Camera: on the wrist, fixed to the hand. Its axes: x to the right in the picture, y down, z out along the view.
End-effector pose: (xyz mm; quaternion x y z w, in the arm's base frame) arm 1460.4 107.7 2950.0 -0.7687 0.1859 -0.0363 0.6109
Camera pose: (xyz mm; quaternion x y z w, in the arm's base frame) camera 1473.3 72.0 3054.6 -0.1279 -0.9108 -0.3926 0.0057
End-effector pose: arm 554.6 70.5 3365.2 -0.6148 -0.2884 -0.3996 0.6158
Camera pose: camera 468.5 21.9 3416.4 -0.2265 0.7502 0.4027 0.4730
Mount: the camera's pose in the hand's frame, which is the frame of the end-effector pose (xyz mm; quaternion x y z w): 5.8 -96.2 -55.7 -0.0323 0.2603 0.9635 0.0533
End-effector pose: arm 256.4 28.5 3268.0 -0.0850 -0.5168 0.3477 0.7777
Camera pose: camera 349.3 -26.8 3294.5 0.6181 -0.2456 -0.7290 0.1618
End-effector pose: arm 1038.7 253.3 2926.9 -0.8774 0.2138 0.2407 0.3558
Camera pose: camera 1110.9 274.7 3008.9 -0.0851 -0.9416 -0.1342 0.2969
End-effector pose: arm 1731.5 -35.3 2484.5 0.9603 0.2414 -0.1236 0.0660
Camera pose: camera 1701.7 61.8 2530.0 0.3138 -0.8912 0.3148 0.0908
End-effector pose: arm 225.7 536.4 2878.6 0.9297 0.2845 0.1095 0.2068
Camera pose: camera 166.0 630.1 2885.7 -0.2885 0.8303 -0.4563 0.1385
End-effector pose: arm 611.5 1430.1 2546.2 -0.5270 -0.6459 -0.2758 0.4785
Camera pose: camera 538.9 1356.5 2587.4 -0.5941 0.6068 0.2883 0.4424
